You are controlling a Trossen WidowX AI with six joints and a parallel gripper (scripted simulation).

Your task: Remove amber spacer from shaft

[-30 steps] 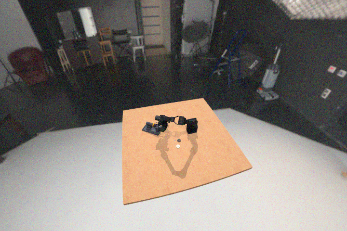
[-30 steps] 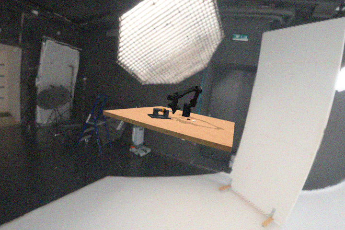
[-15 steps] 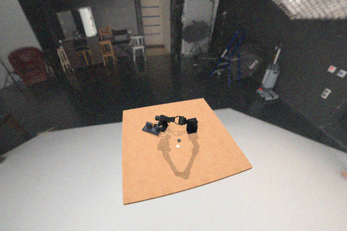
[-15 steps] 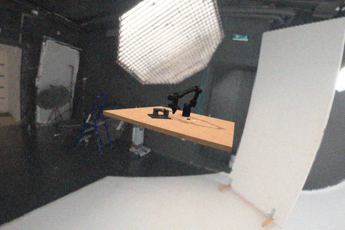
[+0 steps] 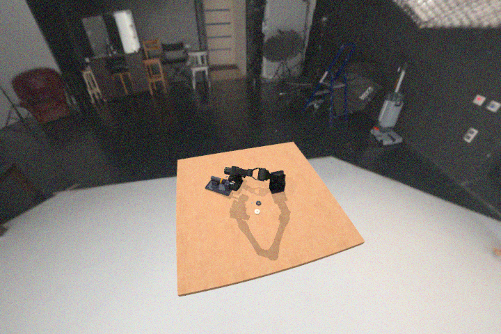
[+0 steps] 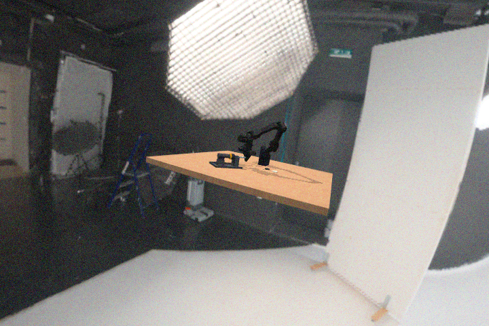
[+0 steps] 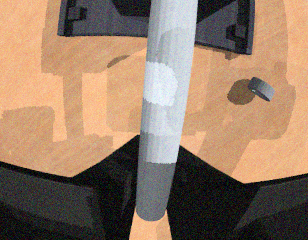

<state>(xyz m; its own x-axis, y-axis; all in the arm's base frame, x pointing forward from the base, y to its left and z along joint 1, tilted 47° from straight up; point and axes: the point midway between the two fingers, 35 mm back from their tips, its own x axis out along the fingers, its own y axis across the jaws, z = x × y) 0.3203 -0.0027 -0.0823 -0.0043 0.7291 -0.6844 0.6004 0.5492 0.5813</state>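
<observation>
Now: the light grey shaft 5 cm ahead of my gripper tip, 4 cm to the right of it and 3 cm above it. Also, from my gripper tip: amber spacer 12 cm ahead, 9 cm to the right, 3 cm above; then dark grey support block 15 cm ahead, 11 cm to the right.
</observation>
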